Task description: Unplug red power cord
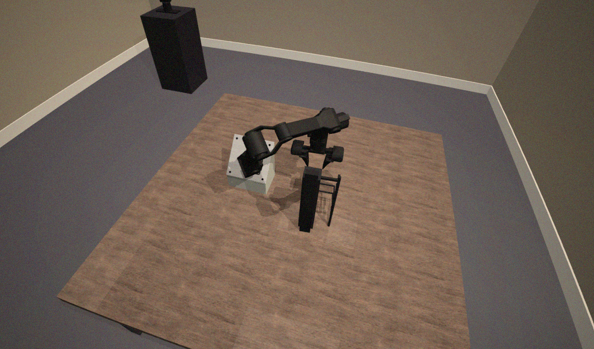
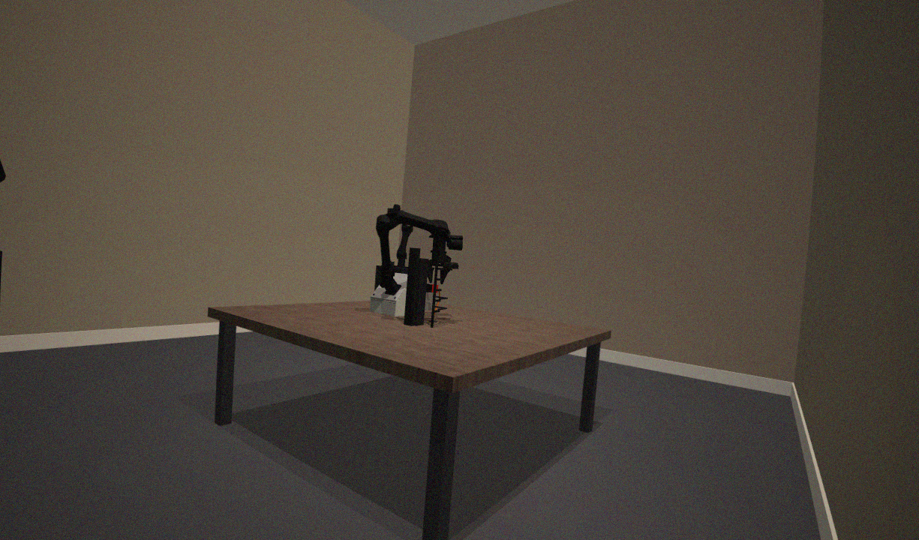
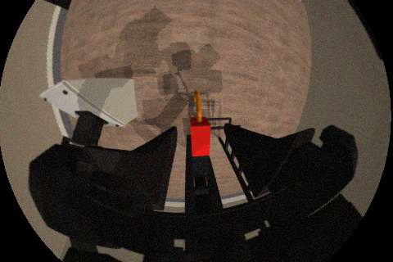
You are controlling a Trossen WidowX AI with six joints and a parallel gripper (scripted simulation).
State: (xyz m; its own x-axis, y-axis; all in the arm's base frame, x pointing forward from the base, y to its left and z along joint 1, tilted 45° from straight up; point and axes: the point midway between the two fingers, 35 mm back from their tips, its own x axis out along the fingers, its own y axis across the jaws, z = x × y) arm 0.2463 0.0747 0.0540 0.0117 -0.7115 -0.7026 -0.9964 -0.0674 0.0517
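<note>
Now: gripper tip 40 mm to the left of the red plug, 10 mm short of it and 10 mm above it.
</note>
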